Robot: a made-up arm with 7 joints. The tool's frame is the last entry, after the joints. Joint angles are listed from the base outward. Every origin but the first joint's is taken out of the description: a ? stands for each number. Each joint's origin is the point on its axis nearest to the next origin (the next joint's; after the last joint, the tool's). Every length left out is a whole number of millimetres.
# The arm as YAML. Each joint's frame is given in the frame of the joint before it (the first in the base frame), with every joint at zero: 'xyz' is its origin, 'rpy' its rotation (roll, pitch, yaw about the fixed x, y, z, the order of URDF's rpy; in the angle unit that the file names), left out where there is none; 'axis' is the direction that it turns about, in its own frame. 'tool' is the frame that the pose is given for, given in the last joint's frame.
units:
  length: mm
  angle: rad
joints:
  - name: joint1
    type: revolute
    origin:
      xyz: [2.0, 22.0, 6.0]
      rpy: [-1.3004, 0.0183, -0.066]
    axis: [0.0, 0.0, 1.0]
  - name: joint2
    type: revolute
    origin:
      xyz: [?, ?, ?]
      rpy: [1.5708, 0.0, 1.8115]
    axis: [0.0, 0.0, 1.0]
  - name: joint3
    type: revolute
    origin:
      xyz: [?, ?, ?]
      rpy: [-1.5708, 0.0, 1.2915]
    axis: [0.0, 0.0, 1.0]
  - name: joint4
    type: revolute
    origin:
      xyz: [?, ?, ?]
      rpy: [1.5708, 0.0, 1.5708]
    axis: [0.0, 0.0, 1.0]
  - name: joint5
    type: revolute
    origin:
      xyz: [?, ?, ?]
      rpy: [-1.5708, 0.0, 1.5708]
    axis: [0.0, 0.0, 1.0]
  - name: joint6
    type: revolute
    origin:
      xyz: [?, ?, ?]
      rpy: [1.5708, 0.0, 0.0]
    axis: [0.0, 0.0, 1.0]
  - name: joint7
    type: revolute
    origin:
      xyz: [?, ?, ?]
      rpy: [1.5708, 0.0, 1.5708]
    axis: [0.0, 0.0, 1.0]
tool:
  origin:
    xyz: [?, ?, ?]
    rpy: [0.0, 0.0, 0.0]
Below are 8 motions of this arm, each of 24 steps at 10 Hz.
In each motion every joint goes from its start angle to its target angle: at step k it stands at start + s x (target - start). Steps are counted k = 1, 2, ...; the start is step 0. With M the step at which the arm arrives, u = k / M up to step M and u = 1 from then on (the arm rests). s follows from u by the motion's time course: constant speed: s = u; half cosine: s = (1 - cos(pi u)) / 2; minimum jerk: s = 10 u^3 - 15 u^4 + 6 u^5.
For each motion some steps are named. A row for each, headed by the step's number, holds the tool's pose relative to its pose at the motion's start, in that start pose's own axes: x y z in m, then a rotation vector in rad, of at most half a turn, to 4 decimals.
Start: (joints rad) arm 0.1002 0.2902 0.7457 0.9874 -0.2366 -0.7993 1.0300
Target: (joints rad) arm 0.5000 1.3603 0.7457 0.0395 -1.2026 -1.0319 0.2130
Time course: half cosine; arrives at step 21
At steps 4, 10, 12, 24:
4: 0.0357 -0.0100 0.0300 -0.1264 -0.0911 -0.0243
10: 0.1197 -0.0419 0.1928 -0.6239 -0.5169 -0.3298
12: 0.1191 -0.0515 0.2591 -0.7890 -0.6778 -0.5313
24: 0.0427 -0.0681 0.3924 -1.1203 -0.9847 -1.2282

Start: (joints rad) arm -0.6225 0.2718 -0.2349 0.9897 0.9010 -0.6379 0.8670
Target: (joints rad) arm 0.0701 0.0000 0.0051 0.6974 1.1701 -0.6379 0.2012
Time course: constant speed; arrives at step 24
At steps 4, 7, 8, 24:
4: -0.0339 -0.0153 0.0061 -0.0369 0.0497 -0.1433
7: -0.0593 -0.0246 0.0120 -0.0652 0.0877 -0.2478
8: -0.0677 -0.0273 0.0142 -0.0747 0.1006 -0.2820
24: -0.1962 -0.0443 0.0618 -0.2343 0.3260 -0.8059

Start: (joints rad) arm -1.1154 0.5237 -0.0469 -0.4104 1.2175 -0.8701 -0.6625
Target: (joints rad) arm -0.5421 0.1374 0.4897 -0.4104 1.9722 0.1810 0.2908
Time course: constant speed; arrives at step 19
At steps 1, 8, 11, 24:
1: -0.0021 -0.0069 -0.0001 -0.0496 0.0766 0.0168
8: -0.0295 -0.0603 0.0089 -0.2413 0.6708 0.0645
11: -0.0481 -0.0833 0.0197 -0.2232 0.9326 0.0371
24: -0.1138 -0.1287 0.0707 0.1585 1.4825 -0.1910

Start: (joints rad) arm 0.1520 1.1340 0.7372 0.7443 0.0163 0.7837 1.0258
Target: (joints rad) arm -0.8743 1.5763 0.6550 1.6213 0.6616 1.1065 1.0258
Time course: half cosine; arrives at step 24
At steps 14, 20, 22, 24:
14: 0.0428 0.0401 0.0425 0.2071 0.3304 0.1091
20: 0.0566 0.0588 0.0341 0.3503 0.4928 0.0525
22: 0.0578 0.0611 0.0313 0.3757 0.5161 0.0356
24: 0.0581 0.0619 0.0303 0.3845 0.5237 0.0293

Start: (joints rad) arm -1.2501 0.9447 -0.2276 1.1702 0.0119 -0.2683 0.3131
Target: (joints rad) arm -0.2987 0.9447 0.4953 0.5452 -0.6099 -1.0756 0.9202
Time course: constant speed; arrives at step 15
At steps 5, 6, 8, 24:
5: -0.0351 0.0082 -0.0368 -0.3104 -0.1135 0.3035
6: -0.0426 0.0134 -0.0435 -0.3662 -0.1329 0.3768
8: -0.0580 0.0267 -0.0561 -0.4703 -0.1726 0.5321
24: -0.1162 0.0982 -0.0833 -0.7727 -0.3673 1.1068

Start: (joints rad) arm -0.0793 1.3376 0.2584 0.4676 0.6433 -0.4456 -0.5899
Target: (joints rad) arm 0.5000 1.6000 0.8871 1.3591 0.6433 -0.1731 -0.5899
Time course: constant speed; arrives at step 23
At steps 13, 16, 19, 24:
13: -0.0886 -0.0669 -0.1105 -0.3715 0.6046 -0.2293
16: -0.1146 -0.0786 -0.1260 -0.4512 0.7362 -0.2662
19: -0.1408 -0.0887 -0.1375 -0.5299 0.8631 -0.2980
24: -0.1747 -0.1003 -0.1471 -0.6341 1.0240 -0.3340

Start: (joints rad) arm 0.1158 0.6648 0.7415 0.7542 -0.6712 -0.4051 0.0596
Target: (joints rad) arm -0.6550 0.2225 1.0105 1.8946 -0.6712 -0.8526 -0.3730
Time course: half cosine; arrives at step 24
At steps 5, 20, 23, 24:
5: -0.0090 -0.0057 -0.0243 -0.0710 0.0449 0.0337
20: -0.1840 -0.1981 -0.1351 -0.5714 0.5961 -0.0658
23: -0.2028 -0.2157 -0.1311 -0.6016 0.6449 -0.1038
24: -0.2041 -0.2169 -0.1308 -0.6037 0.6483 -0.1065

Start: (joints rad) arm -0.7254 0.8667 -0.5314 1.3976 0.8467 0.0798 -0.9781
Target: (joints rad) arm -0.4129 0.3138 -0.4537 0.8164 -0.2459 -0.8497 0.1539
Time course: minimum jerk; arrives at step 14
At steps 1, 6, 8, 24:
1: 0.0002 -0.0001 0.0011 0.0029 -0.0063 0.0036
6: 0.0025 -0.0306 0.1139 0.1364 -0.7850 0.3890
8: -0.0136 -0.0665 0.1794 -0.0507 -1.3866 0.6108
24: -0.0510 -0.1202 0.2377 -0.7901 -2.0801 0.7597

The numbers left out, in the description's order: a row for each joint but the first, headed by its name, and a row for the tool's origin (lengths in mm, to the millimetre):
joint2: -2.0 8.0 0.0
joint3: 189.0 -47.0 0.0
joint4: 3.0 -17.0 0.0
joint5: -186.0 -14.0 0.0
joint6: 0.0 0.0 0.0
joint7: 0.0 36.0 0.0
tool: 0.0 0.0 0.0

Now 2 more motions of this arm.
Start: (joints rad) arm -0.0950 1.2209 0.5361 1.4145 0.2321 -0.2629 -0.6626
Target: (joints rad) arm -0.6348 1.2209 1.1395 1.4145 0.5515 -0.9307 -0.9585
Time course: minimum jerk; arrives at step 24
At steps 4, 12, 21, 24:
4: 0.0008 0.0009 0.0047 0.0013 -0.0411 -0.0013
12: 0.0009 0.0143 0.0634 0.0598 -0.5570 0.0287
21: -0.0156 0.0286 0.1134 0.1877 -1.0290 0.1641
24: -0.0163 0.0291 0.1148 0.1928 -1.0431 0.1706

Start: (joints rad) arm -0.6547 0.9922 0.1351 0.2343 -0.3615 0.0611 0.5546
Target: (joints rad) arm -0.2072 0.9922 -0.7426 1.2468 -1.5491 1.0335 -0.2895
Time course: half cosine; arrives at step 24
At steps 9, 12, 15, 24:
9: -0.0631 0.0060 -0.1241 0.1568 0.8423 -0.3638
12: -0.1188 0.0399 -0.1806 0.1807 1.3655 -0.4611
15: -0.1748 0.0913 -0.2132 0.1300 1.8554 -0.4248
24: -0.2436 0.1895 -0.2156 -0.1182 2.4425 -0.0663

